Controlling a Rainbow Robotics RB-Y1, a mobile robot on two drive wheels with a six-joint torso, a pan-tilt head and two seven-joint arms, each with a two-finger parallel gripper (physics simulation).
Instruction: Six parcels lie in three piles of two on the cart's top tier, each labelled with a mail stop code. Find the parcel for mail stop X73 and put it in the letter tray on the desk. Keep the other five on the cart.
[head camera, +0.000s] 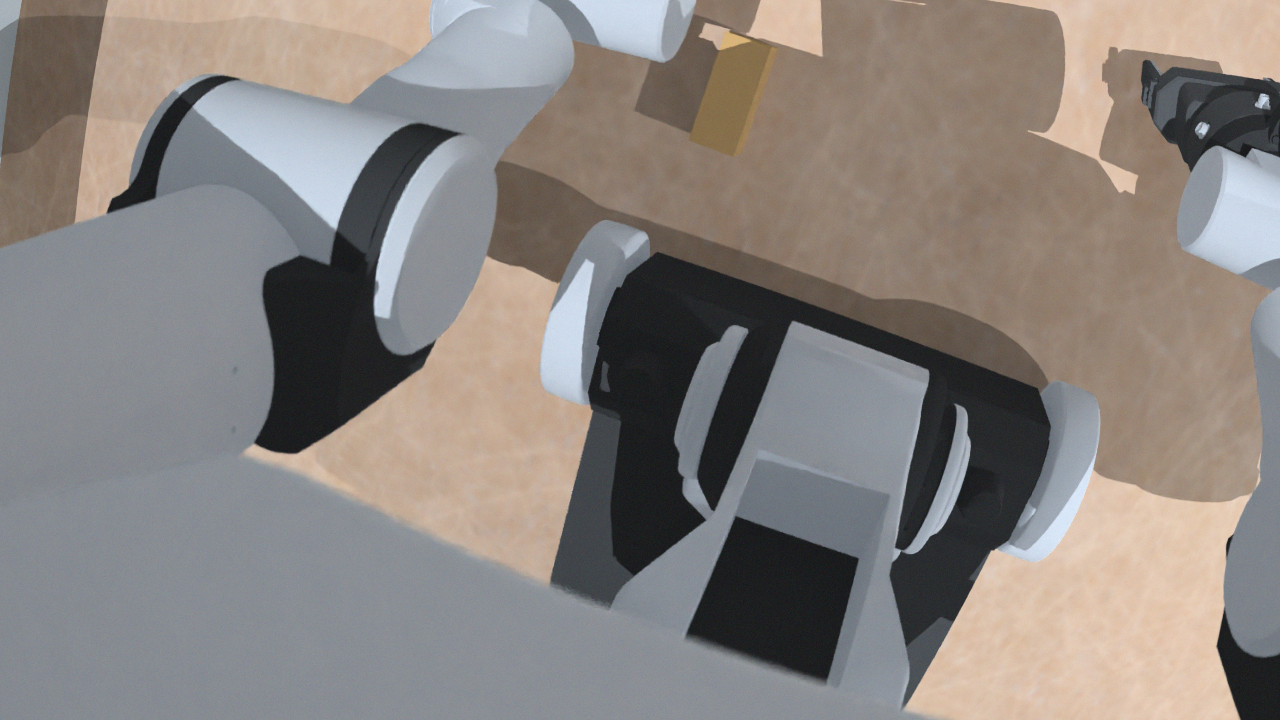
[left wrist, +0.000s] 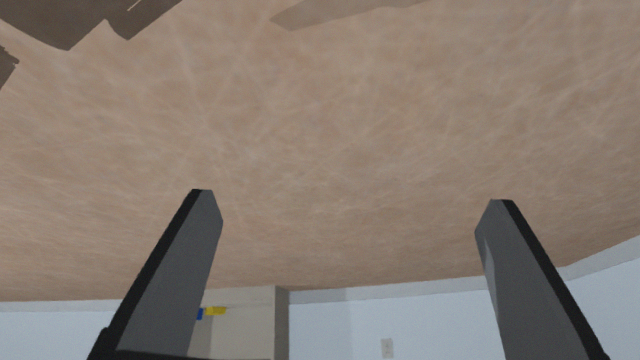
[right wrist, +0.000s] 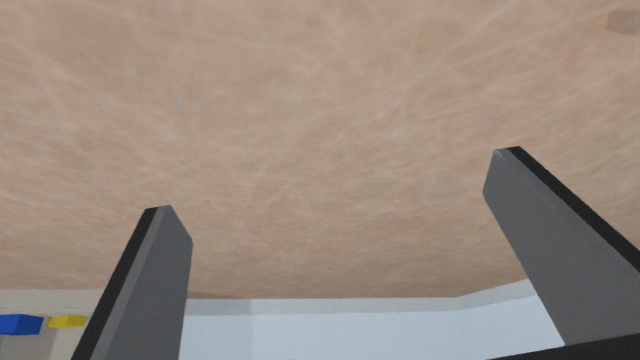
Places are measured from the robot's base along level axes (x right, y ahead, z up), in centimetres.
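Pixels of known places: left gripper, fingertip midpoint: (left wrist: 348, 211); right gripper, fingertip midpoint: (head camera: 1207, 79) (right wrist: 334, 198).
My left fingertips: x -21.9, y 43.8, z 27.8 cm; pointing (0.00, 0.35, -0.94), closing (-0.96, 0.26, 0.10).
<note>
Behind a point stands the place of what it marks.
A tan box-shaped parcel (head camera: 733, 94) {x -19.3, y 26.8, z 5.4 cm} lies on the floor in the head view, ahead of my base; no code is readable on it. The cart, the piles, the desk and the letter tray do not show in these views. My left gripper (left wrist: 348, 211) {x -21.9, y 43.8, z 27.8 cm} is open and empty in the left wrist view, above the floor; its fingers are outside the head view. My right gripper (right wrist: 334, 198) {x 22.3, y 44.2, z 27.9 cm} is open and empty in the right wrist view. Its dark body and a finger also show at the right edge of the head view, well to the right of the parcel and above the floor.
The wrist views show brown floor (left wrist: 340, 125) {x -15.8, y 75.0, z 0.1 cm} (right wrist: 320, 100) {x 16.4, y 71.7, z 0.1 cm} running to a pale wall (left wrist: 440, 320) {x -33.6, y 262.8, z 25.5 cm} (right wrist: 350, 335) {x -36.4, y 263.1, z 22.3 cm}. A beige shelf unit (left wrist: 250, 295) {x 78.1, y 217.0, z 5.6 cm} (right wrist: 50, 297) {x 114.5, y 213.7, z 3.7 cm} stands there, with a blue item (left wrist: 199, 314) (right wrist: 20, 324) {x 125.7, y 218.3, z 14.3 cm} and a yellow item (left wrist: 215, 310) {x 108.3, y 224.6, z 12.7 cm} (right wrist: 67, 321) {x 109.4, y 223.4, z 13.1 cm}. Arm shadows cover the floor around the parcel.
</note>
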